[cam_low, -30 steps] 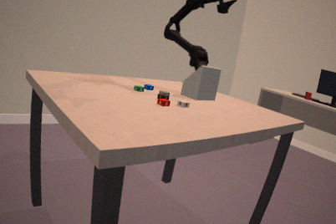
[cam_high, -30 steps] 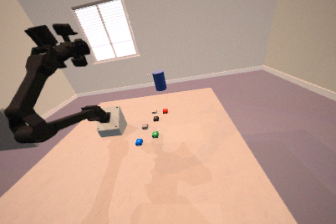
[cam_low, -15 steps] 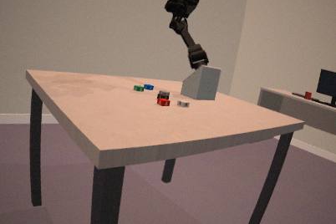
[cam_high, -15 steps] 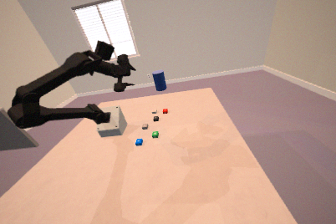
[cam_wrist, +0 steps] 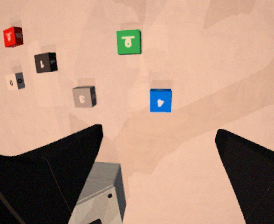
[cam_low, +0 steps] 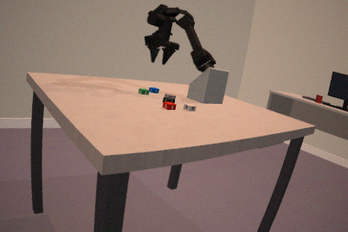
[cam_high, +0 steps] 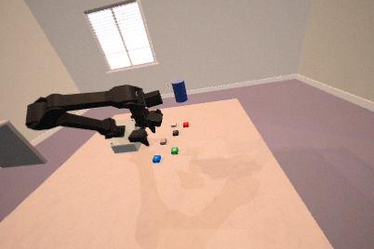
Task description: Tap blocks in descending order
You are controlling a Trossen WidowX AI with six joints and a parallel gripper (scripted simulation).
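Now: the green block 120 mm below my gripper tip, 70 mm ahead of it and 40 mm to the left of it. Round my gripper tip: blue block (120 mm below, 10 mm to the right, 10 mm behind); grey block (120 mm to the left, 120 mm below, 10 mm behind); black block (190 mm to the left, 120 mm below, 50 mm ahead).
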